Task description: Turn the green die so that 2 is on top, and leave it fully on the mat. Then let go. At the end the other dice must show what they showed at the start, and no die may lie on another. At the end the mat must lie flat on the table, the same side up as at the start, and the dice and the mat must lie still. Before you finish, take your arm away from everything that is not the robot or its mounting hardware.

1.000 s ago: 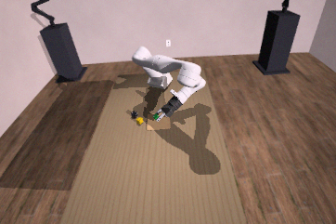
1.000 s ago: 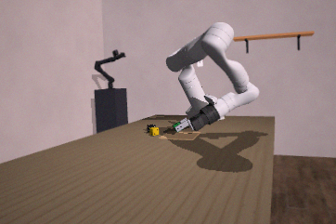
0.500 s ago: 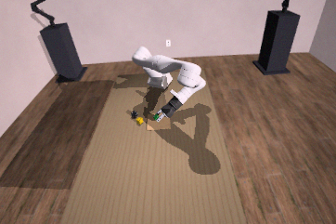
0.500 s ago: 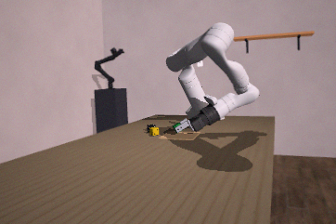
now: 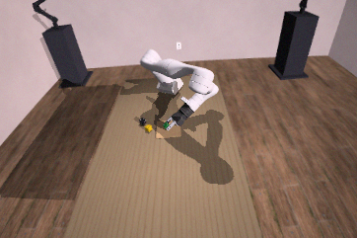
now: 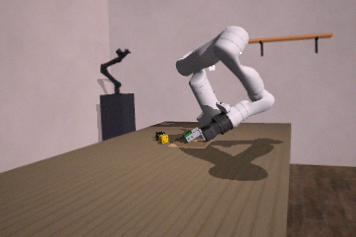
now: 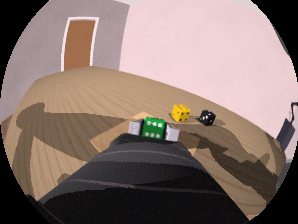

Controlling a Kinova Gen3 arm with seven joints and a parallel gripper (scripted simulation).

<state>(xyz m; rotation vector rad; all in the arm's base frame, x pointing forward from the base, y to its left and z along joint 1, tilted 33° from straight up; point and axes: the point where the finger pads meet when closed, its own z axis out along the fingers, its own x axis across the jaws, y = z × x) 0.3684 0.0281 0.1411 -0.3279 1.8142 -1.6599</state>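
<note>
Now: the green die right at my hand. The rest, counted from my hand: tan mat: 3 cm below; then yellow die: 1 cm behind, 11 cm to the right, 1 cm below; then black die: 7 cm behind, 15 cm to the right, 1 cm below.
</note>
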